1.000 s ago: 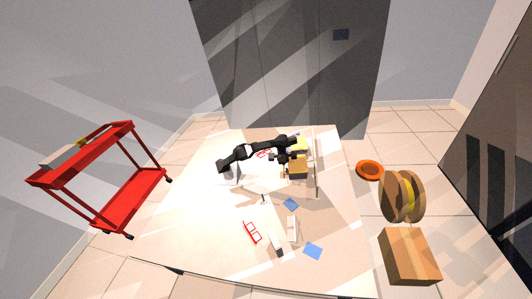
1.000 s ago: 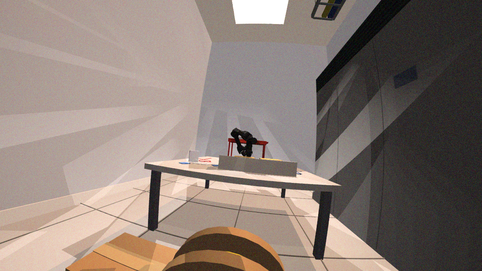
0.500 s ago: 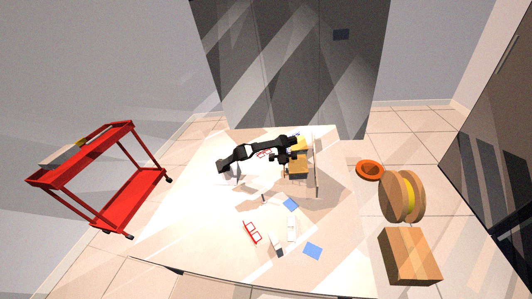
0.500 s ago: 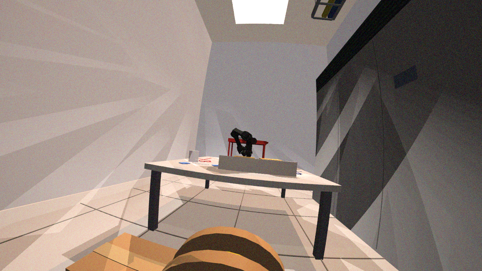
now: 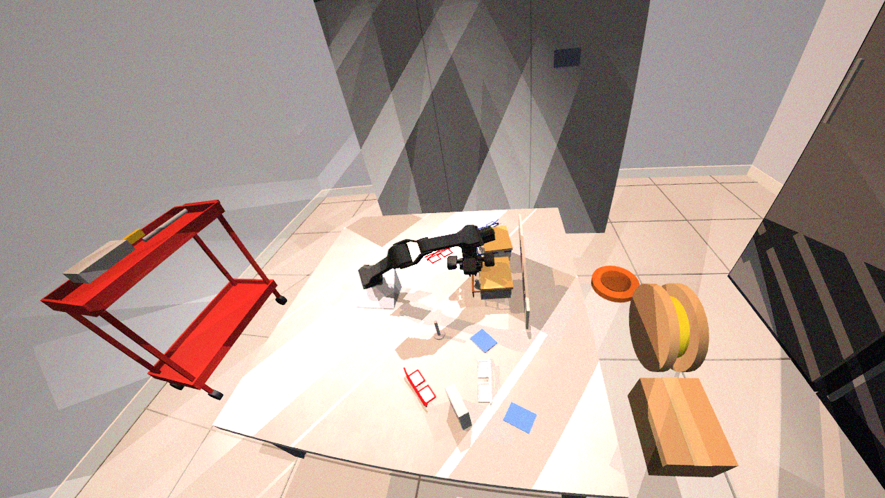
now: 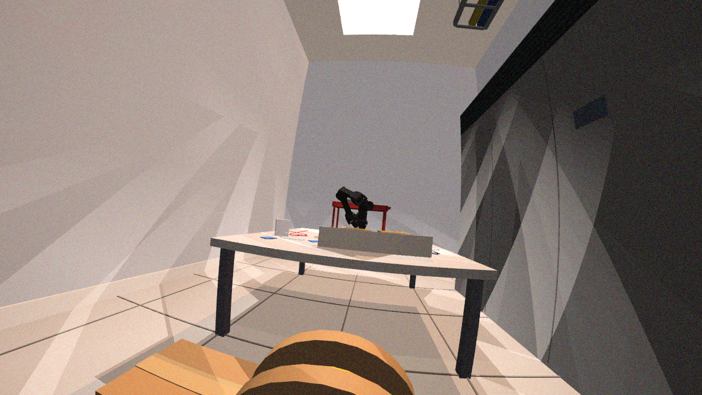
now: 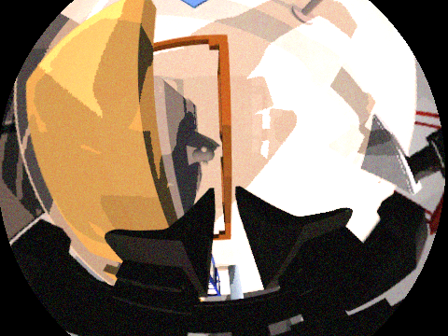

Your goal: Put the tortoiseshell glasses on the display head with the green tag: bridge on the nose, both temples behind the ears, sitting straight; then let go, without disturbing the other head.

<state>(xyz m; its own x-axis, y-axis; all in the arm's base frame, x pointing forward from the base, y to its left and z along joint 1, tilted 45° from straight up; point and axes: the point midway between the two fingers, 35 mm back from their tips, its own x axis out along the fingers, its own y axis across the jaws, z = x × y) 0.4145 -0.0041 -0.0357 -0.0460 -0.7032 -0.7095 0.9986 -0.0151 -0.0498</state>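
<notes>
Right now my gripper tip is 70 mm short of the grey display head, 30 mm to the left of it and 10 mm above it. Also, from my gripper tip: thin upright board (210 mm ahead, 70 mm to the left, 10 mm below); small post (250 mm to the right, 130 mm behind, 40 mm below); grey block (530 mm to the right, 30 mm behind, 10 mm below).
</notes>
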